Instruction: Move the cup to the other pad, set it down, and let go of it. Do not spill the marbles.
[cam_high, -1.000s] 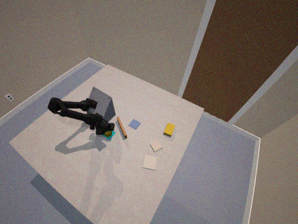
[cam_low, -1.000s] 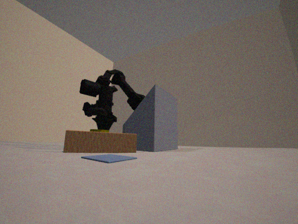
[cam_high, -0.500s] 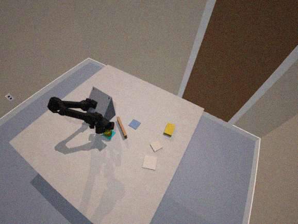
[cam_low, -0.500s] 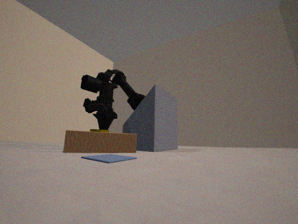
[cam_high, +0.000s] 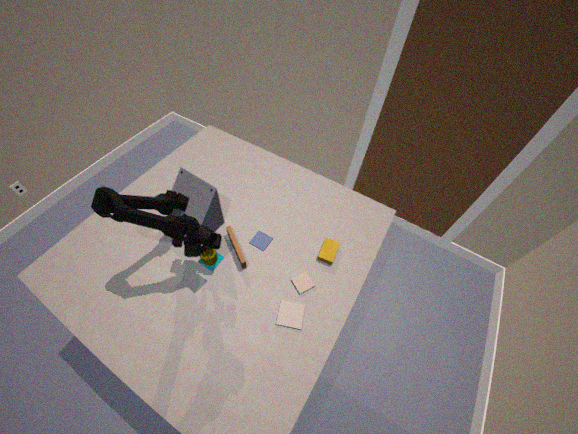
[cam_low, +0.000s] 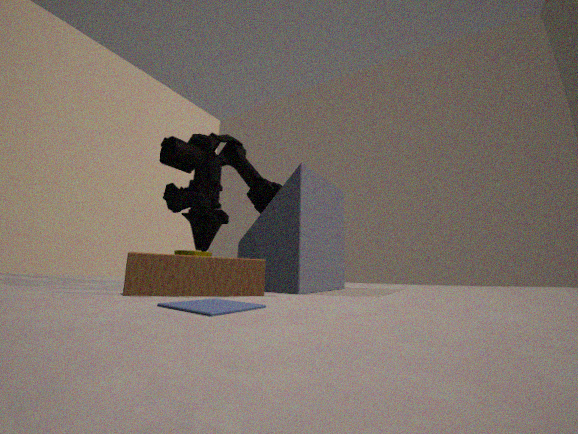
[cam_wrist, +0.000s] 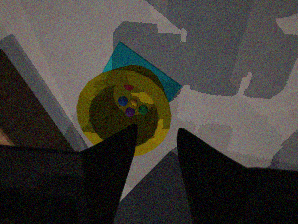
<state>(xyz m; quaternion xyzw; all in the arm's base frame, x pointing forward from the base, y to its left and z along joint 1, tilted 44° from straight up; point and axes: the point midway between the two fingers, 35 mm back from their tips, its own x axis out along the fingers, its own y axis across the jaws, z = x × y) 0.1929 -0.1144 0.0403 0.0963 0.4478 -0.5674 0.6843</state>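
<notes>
The yellow cup is 20 mm ahead of my gripper tip, 10 mm to the left of it and 40 mm below it. The rest, counted from my gripper tip: wooden bar: 90 mm ahead, 110 mm to the left, 60 mm below; blue pad: 160 mm ahead, 210 mm to the left, 80 mm below.
</notes>
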